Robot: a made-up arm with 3 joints. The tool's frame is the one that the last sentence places.
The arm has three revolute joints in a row. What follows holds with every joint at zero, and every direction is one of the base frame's.
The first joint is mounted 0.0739 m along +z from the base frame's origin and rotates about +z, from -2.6 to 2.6 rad.
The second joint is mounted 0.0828 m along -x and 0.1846 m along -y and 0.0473 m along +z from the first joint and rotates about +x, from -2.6 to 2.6 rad.
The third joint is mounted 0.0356 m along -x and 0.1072 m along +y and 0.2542 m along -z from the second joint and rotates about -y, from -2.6 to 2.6 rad.
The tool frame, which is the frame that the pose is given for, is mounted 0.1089 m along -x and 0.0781 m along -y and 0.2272 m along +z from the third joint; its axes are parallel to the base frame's.
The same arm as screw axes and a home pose.
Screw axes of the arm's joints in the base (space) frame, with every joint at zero. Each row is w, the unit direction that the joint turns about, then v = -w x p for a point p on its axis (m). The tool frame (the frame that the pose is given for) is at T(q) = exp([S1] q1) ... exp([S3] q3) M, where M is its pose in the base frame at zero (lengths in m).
S1 = (0, 0, 1, 0, 0, 0)
S2 = (1, 0, 0, 0, 0.1212, 0.1846)
S3 = (0, -1, 0, -0.133, 0, 0.1184)
M: xyz -0.2273 -0.1555 0.0942 (m) rpy 0 0 0 (deg, as in URDF)
Joint limits (deg, base to tool): -148.97..148.97 -148.97..148.97 -148.97..148.97

